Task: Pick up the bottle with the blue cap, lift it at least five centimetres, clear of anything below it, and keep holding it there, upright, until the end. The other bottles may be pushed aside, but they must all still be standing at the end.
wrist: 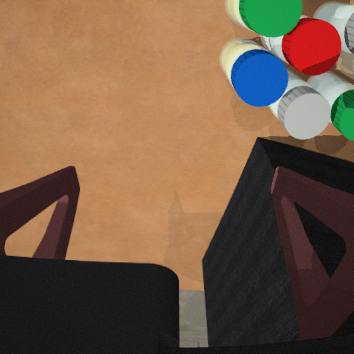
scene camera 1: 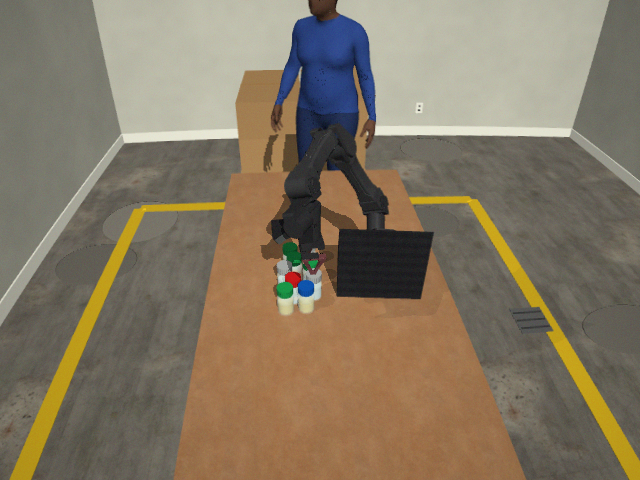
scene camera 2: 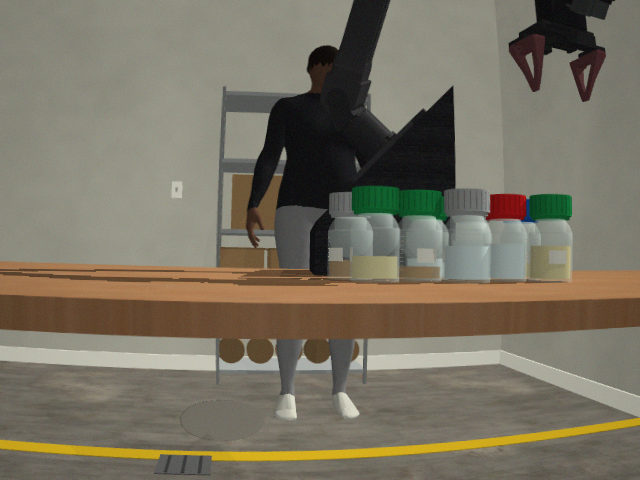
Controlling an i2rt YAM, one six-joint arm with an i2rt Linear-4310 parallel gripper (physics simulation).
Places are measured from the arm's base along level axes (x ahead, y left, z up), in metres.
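Pixels of known places: gripper, fingertip midpoint: [wrist: 175,177] [scene camera 1: 310,263] [scene camera 2: 561,96]; arm's base at its link origin: [scene camera 1: 375,237] [scene camera 2: 386,153].
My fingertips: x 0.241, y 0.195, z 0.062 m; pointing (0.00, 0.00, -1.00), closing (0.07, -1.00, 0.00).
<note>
For each thing: its top centre in the pictures, then the offset to it from my fingertips. Level surfaces: height alone.
- bottle with the blue cap, top centre: [wrist: 261,80] [scene camera 2: 520,201] [scene camera 1: 305,285] 0.008 m ahead, 0.084 m right, 0.159 m down
- green-capped bottle at its top centre: [wrist: 273,6] [scene camera 2: 550,196] [scene camera 1: 284,287] 0.077 m ahead, 0.082 m right, 0.159 m down
- red-capped bottle at its top centre: [wrist: 315,48] [scene camera 2: 505,196] [scene camera 1: 293,276] 0.047 m ahead, 0.131 m right, 0.159 m down
- grey-capped bottle at its top centre: [wrist: 307,116] [scene camera 1: 313,273] 0.024 m back, 0.143 m right, 0.159 m down
- wooden table at its surface level: 0.264 m down
The bottle with the blue cap [scene camera 1: 306,298] [scene camera 2: 528,211] [wrist: 259,78] stands upright at the edge of a tight cluster, mostly hidden in scene camera 2. Beside it stand a green-capped bottle [scene camera 1: 284,298] [scene camera 2: 551,237] [wrist: 270,12], a red-capped bottle [scene camera 1: 293,280] [scene camera 2: 508,206] [wrist: 312,46] and a grey-capped bottle [scene camera 1: 314,277] [wrist: 303,112]. My gripper [scene camera 2: 560,95] [wrist: 175,177] is open and empty, high above the bottle tops. In the wrist view the blue cap lies ahead of the fingertips, towards the right finger, outside the space between them.
A black upright panel [scene camera 1: 384,264] [scene camera 2: 426,155] [wrist: 245,240] stands beside the cluster and shows below the right finger in the wrist view. More green-capped and grey-capped bottles, such as a grey-capped one [scene camera 2: 466,232], stand upright behind. All stand on the wooden table [scene camera 1: 330,387] [scene camera 2: 206,289] [wrist: 125,100].
</note>
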